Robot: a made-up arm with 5 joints. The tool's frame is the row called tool. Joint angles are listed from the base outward. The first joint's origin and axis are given. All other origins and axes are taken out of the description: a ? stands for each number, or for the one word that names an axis. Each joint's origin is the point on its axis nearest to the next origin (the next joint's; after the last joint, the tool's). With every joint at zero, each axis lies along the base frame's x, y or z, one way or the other. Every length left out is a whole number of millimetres.
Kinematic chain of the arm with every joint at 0, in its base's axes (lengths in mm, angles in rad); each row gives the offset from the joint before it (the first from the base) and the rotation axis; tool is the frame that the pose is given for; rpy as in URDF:
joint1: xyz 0 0 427 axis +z
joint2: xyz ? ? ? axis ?
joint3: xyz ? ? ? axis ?
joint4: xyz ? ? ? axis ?
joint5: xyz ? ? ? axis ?
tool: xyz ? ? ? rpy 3.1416 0 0
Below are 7 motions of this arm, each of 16 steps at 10 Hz.
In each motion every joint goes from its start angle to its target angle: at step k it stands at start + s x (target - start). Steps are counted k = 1, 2, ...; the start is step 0. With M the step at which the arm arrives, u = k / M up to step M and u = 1 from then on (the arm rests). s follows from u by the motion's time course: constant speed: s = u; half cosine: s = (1 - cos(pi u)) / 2; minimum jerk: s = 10 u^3 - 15 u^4 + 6 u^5.
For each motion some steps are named. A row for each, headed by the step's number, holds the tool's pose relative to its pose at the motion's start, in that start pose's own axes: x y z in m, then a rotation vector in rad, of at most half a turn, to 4 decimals.
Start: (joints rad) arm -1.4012 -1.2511 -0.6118 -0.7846 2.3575
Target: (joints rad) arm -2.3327 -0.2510 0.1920 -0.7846 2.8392
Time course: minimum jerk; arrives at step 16
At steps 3, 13, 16:
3: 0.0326 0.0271 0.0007 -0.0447 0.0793 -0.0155
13: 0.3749 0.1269 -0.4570 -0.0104 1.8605 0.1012
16: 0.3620 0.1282 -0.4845 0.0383 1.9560 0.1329

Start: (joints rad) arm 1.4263 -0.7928 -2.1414 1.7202 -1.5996
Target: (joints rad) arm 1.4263 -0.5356 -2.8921 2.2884 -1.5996
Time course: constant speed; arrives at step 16
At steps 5, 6, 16:
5: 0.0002 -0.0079 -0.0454 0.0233 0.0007 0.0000
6: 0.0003 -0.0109 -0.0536 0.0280 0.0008 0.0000
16: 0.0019 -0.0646 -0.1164 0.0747 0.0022 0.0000

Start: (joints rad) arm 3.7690 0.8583 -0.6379 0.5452 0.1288
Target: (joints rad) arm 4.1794 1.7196 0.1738 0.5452 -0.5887
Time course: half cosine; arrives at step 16
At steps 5, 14, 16:
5: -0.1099 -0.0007 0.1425 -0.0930 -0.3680 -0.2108
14: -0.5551 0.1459 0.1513 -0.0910 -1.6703 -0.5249
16: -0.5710 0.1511 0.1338 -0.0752 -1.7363 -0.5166

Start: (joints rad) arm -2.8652 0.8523 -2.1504 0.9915 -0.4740
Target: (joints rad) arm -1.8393 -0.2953 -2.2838 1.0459 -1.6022
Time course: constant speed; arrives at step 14
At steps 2, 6, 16:
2: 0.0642 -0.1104 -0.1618 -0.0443 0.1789 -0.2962
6: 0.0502 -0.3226 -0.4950 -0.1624 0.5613 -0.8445
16: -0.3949 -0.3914 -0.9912 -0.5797 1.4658 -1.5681

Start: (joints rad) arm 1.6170 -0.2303 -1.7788 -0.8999 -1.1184
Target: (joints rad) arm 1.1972 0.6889 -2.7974 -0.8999 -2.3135
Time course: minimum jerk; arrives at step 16
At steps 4, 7, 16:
4: -0.0279 -0.0224 0.0110 -0.0133 -0.0052 -0.1660
7: -0.1156 -0.0749 0.0215 -0.0454 -0.0253 -0.6164
16: -0.3334 -0.1209 -0.0560 -0.0952 -0.0995 -1.6064

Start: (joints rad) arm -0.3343 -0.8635 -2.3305 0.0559 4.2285
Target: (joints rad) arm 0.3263 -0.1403 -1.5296 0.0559 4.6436
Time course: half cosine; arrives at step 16
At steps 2, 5, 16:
2: 0.0098 -0.0404 0.0171 0.0512 0.0273 0.0409
5: 0.0882 -0.2304 0.0697 0.2959 0.1665 0.2367
16: 0.7046 -0.6186 -0.2318 1.3030 0.9063 0.8499

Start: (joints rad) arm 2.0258 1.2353 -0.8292 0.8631 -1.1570
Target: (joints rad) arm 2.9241 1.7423 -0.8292 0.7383 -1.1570
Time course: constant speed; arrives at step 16
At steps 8, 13, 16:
8: 0.0542 -0.0142 0.1492 -0.0050 -0.4787 -0.0920
13: 0.0257 -0.0116 0.2336 -0.0199 -0.7829 -0.1068
16: -0.0104 -0.0044 0.2706 -0.0351 -0.9653 -0.0996

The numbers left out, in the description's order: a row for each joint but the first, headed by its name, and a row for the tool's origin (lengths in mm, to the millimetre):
joint2: xyz 0 0 0, axis +y
joint3: xyz 75 0 396, axis +y
joint4: xyz 105 0 -466, axis +y
joint5: xyz 61 0 -78, axis -z
tool: xyz 0 0 0

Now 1 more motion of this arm.
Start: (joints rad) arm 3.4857 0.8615 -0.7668 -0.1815 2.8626
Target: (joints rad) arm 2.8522 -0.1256 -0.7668 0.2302 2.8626
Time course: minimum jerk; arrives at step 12
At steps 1, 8, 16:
1: -0.0013 -0.0020 -0.0021 0.0011 -0.0027 0.0032
8: 0.0158 -0.2829 -0.4001 0.2725 -0.3849 0.4801
16: 0.0798 -0.3156 -0.5139 0.3789 -0.4696 0.5976

